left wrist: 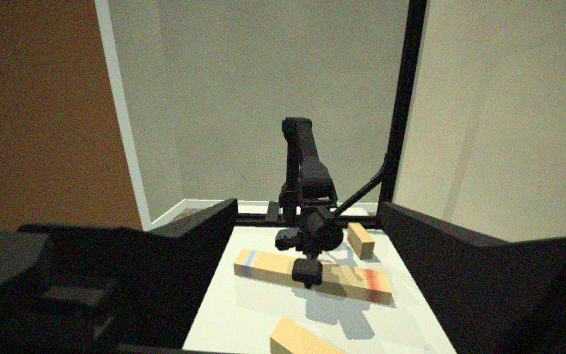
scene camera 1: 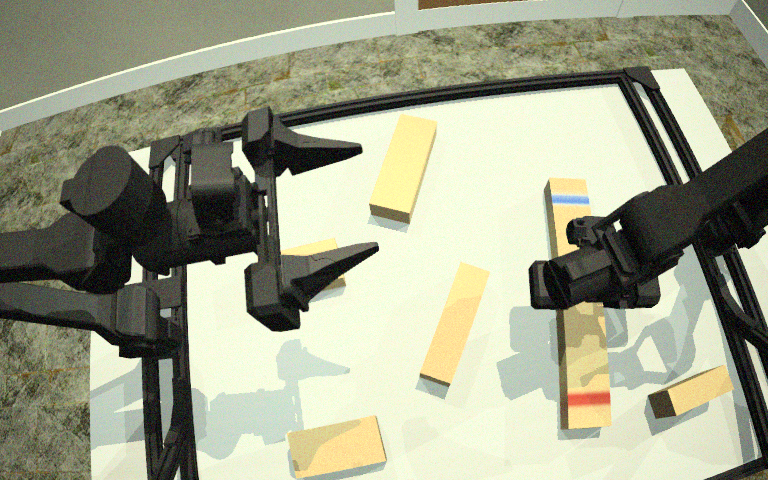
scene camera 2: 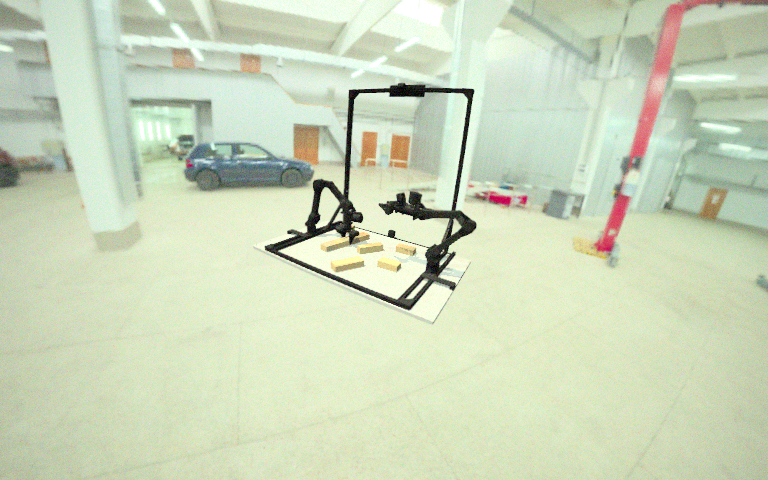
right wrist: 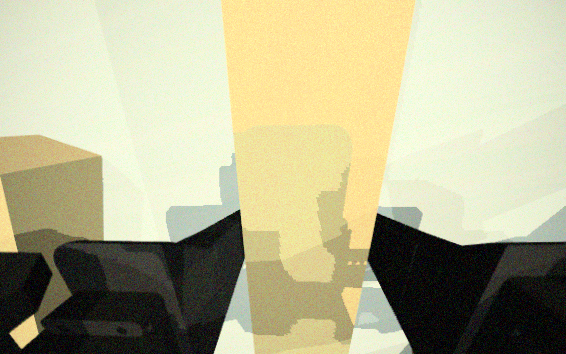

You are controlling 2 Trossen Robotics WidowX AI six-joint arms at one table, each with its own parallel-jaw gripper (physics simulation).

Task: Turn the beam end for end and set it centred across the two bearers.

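Pixels of known places: left gripper, fingertip midpoint: (left wrist: 308, 206) (scene camera 1: 370, 194) (scene camera 2: 382, 202); right gripper, fingertip midpoint: (scene camera 2: 347, 242) (right wrist: 301, 211); left arm's base, origin of the base link: (scene camera 1: 162, 338) (scene camera 2: 432, 271); right arm's base, origin of the base link: (left wrist: 289, 218) (scene camera 1: 714, 237) (scene camera 2: 311, 232).
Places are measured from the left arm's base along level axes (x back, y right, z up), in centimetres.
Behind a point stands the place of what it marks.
Note:
The long beam (scene camera 1: 583, 362) {x -60.2, y 14.1, z 1.9 cm} (scene camera 2: 335, 244) {x -62.6, y -7.6, z 1.4 cm} (left wrist: 350, 276) {x -60.4, y 14.7, z 1.9 cm} (right wrist: 320, 75) {x -64.5, y -2.1, z 1.9 cm} lies flat on the table. In scene camera 1 its blue-banded end is at the back and its red-banded end at the front. My right gripper (scene camera 1: 583, 294) {x -62.7, y 4.9, z -1.2 cm} (scene camera 2: 351, 237) {x -62.7, y 4.9, z -1.2 cm} (right wrist: 301, 211) {x -62.7, y 4.9, z -1.2 cm} points down and is shut on the beam near its middle, a fingertip against each side. My left gripper (scene camera 1: 369, 197) {x -35.2, y 0.2, z 32.3 cm} is open and empty, high above the table on the left in scene camera 1. Several plain wooden blocks lie around; I cannot tell which two are the bearers.
In scene camera 1, one block (scene camera 1: 403, 168) {x -41.1, y -20.7, z 1.9 cm} (scene camera 2: 347, 264) {x -39.7, y -24.9, z 1.5 cm} lies at the back, one (scene camera 1: 454, 325) {x -43.4, y 5.2, z 2.5 cm} (scene camera 2: 369, 247) {x -42.9, y 2.0, z 1.9 cm} (left wrist: 300, 337) {x -46.2, y 1.6, z 2.5 cm} left of the beam, one (scene camera 1: 339, 444) {x -25.7, y 18.5, z 1.9 cm} (scene camera 2: 406, 249) {x -23.6, y 16.0, z 1.4 cm} at the front, one (scene camera 1: 320, 247) {x -26.9, y -9.7, z 1.9 cm} (scene camera 2: 389, 264) {x -21.8, y -10.2, z 1.6 cm} behind my left finger, and one (scene camera 1: 693, 391) {x -74.6, y 22.5, z 4.4 cm} (left wrist: 361, 242) {x -71.2, y 21.1, z 3.8 cm} at the right.

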